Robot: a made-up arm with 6 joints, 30 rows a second.
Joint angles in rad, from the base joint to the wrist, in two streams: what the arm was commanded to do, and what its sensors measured. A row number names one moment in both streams.
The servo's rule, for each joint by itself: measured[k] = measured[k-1] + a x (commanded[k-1-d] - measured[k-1]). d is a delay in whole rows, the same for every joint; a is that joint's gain. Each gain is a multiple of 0.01, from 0.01 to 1. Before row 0 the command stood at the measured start. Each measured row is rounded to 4 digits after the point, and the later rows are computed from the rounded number. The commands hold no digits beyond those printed.
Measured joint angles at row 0: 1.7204, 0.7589, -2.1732, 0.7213, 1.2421, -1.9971
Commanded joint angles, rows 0 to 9: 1.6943, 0.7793, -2.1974, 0.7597, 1.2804, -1.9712; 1.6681, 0.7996, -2.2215, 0.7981, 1.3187, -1.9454; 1.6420, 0.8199, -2.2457, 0.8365, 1.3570, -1.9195; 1.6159, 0.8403, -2.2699, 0.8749, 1.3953, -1.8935; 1.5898, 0.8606, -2.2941, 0.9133, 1.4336, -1.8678; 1.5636, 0.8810, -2.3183, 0.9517, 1.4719, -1.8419; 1.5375, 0.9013, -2.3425, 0.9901, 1.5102, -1.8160; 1.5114, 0.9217, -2.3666, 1.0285, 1.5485, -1.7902; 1.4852, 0.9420, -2.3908, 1.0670, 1.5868, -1.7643; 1.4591, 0.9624, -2.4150, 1.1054, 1.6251, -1.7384
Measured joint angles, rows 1 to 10: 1.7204, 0.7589, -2.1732, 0.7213, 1.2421, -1.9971; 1.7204, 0.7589, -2.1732, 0.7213, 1.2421, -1.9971; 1.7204, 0.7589, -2.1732, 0.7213, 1.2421, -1.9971; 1.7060, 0.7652, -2.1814, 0.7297, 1.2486, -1.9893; 1.6852, 0.7759, -2.1950, 0.7447, 1.2605, -1.9761; 1.6614, 0.7895, -2.2122, 0.7649, 1.2769, -1.9591; 1.6364, 0.8052, -2.2318, 0.7891, 1.2970, -1.9394; 1.6108, 0.8224, -2.2530, 0.8164, 1.3202, -1.9179; 1.5848, 0.8406, -2.2752, 0.8462, 1.3460, -1.8951; 1.5588, 0.8594, -2.2981, 0.8779, 1.3739, -1.8714
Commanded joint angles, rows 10 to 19: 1.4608, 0.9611, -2.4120, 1.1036, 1.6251, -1.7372; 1.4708, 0.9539, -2.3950, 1.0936, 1.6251, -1.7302; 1.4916, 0.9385, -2.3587, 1.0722, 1.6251, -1.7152; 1.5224, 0.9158, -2.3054, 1.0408, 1.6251, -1.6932; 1.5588, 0.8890, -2.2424, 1.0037, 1.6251, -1.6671; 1.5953, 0.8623, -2.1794, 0.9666, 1.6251, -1.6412; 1.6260, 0.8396, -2.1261, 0.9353, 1.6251, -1.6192; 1.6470, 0.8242, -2.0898, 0.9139, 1.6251, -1.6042; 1.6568, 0.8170, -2.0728, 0.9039, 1.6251, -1.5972; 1.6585, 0.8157, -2.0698, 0.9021, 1.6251, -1.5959
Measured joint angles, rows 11 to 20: 1.5327, 0.8787, -2.3214, 0.9110, 1.4036, -1.8470; 1.5066, 0.8983, -2.3450, 0.9453, 1.4347, -1.8222; 1.4805, 0.9182, -2.3688, 0.9805, 1.4671, -1.7971; 1.4697, 0.9315, -2.3835, 1.0076, 1.4940, -1.7791; 1.4703, 0.9384, -2.3874, 1.0265, 1.5163, -1.7644; 1.4820, 0.9384, -2.3776, 1.0366, 1.5348, -1.7496; 1.5042, 0.9314, -2.3531, 1.0375, 1.5502, -1.7327; 1.5342, 0.9183, -2.3155, 1.0301, 1.5629, -1.7130; 1.5678, 0.9009, -2.2692, 1.0161, 1.5735, -1.6915; 1.5998, 0.8819, -2.2205, 0.9983, 1.5823, -1.6698
